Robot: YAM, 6 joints.
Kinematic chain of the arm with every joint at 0, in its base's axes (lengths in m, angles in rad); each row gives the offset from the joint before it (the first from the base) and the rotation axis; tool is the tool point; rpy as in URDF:
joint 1: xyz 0 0 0.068 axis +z
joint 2: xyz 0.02 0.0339 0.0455 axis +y
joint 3: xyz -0.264 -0.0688 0 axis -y
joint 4: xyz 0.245 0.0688 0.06 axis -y
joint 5: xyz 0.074 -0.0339 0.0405 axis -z
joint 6: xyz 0.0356 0 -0.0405 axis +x
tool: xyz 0 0 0 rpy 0 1.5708 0
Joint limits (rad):
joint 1: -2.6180..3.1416
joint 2: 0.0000..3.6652
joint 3: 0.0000..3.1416
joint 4: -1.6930..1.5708
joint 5: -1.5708..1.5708
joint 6: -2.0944..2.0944
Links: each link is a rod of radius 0.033 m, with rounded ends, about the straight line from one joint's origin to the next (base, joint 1, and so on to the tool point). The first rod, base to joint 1, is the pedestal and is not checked.
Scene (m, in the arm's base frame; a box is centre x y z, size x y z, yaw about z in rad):
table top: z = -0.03
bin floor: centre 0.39 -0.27 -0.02 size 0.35 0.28 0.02 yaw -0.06
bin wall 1: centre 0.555 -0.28 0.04 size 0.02 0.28 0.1 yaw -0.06
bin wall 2: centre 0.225 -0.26 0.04 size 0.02 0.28 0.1 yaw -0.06
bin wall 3: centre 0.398 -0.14 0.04 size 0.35 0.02 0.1 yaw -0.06
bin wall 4: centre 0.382 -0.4 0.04 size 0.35 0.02 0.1 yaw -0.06
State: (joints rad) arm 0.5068 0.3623 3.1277 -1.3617 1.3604 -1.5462
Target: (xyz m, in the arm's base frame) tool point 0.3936 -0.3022 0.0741
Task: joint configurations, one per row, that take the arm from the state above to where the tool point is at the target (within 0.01 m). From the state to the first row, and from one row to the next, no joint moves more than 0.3 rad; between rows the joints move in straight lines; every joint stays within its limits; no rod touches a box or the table.
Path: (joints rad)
1: 0.3700 0.6553 3.0125 -1.3369 1.3434 -1.5462
2: 0.2333 0.9483 2.8972 -1.3121 1.3265 -1.5462
3: 0.0965 1.2414 2.7820 -1.2873 1.3095 -1.5462
4: -0.0402 1.5344 2.6667 -1.2626 1.2926 -1.5462
5: -0.1770 1.8274 2.5515 -1.2378 1.2756 -1.5462
6: -0.3137 2.1204 2.4362 -1.2130 1.2586 -1.5462
7: -0.4505 2.4134 2.3210 -1.1882 1.2417 -1.5462
8: -0.5872 2.7065 2.2057 -1.1634 1.2247 -1.5462

